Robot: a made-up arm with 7 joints.
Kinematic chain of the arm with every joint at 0, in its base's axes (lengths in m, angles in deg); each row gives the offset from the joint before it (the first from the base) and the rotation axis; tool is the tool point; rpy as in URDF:
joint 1: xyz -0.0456 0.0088 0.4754 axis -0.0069 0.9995 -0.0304
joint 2: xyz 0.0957 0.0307 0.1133 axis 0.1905 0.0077 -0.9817
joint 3: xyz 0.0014 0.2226 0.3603 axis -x
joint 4: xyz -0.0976 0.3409 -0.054 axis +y
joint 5: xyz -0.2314 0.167 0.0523 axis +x
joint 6: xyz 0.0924 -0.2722 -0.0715 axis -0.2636 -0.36 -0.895
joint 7: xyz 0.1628 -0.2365 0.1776 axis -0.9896 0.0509 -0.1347
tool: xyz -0.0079 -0.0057 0.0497 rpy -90 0 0
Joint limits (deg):
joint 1: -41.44..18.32
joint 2: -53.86..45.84
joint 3: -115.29..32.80
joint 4: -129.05..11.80
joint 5: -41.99..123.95
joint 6: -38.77..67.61
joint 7: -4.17..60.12
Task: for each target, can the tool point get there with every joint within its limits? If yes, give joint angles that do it. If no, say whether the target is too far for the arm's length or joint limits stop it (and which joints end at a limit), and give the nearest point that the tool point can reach.
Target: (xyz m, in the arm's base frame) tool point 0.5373 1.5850 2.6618
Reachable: no: too far | nearest point 0.2603 0.7539 1.6232 | short by 1.359 m
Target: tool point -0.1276 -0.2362 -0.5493
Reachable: no: joint limits stop it (at a limit: joint 1, joint 2, joint 4, joint 5, joint 7) | nearest point -0.2170 -0.0466 -0.0790 | short by 0.515 m
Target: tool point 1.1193 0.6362 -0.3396
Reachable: no: joint limits stop it (at a limit: joint 1, joint 2, joint 5, joint 7) | nearest point 0.7212 0.4560 0.2317 | short by 0.719 m
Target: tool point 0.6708 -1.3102 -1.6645
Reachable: no: too far | nearest point -0.2004 -0.0479 -0.0751 | short by 2.209 m
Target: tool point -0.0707 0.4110 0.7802
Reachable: yes | joints -9.08 24.24 -35.45 -108.81 8.82 25.04 6.01
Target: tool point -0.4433 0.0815 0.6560
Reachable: yes | joints -33.63 -34.08 12.21 -2.90 31.75 34.65 31.09
